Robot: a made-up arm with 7 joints. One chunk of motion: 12 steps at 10 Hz.
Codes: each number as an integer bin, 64 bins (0 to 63) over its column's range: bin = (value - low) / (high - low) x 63, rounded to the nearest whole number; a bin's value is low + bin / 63 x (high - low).
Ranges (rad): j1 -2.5..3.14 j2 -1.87..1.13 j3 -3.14..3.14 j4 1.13..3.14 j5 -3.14..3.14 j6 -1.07..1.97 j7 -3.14..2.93
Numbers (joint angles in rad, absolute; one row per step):
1: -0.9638 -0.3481 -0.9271 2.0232 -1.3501 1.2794 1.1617
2: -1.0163 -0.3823 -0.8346 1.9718 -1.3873 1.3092 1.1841
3: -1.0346 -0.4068 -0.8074 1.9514 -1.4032 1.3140 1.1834
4: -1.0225 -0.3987 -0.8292 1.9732 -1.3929 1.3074 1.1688
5: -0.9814 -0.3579 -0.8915 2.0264 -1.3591 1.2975 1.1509
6: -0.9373 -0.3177 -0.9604 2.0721 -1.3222 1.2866 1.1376
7: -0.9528 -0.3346 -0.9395 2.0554 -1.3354 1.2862 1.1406
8: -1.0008 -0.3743 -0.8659 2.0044 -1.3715 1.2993 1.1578
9: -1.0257 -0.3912 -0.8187 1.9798 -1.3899 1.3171 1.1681
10: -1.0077 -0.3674 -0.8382 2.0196 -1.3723 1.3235 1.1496
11: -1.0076 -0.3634 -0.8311 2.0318 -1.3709 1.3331 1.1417
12: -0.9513 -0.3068 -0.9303 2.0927 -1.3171 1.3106 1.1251
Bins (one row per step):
1: 17 32 22 28 18 49 45
2: 17 31 23 26 18 49 45
3: 16 31 23 26 17 49 45
4: 17 31 23 26 18 49 45
5: 17 32 23 28 18 49 45
6: 17 33 22 30 18 49 44
7: 17 32 22 29 18 49 44
8: 17 31 23 27 18 49 45
9: 16 31 23 27 18 49 45
10: 17 32 23 28 18 50 45
11: 17 32 23 28 18 50 44
12: 17 33 22 30 18 49 44

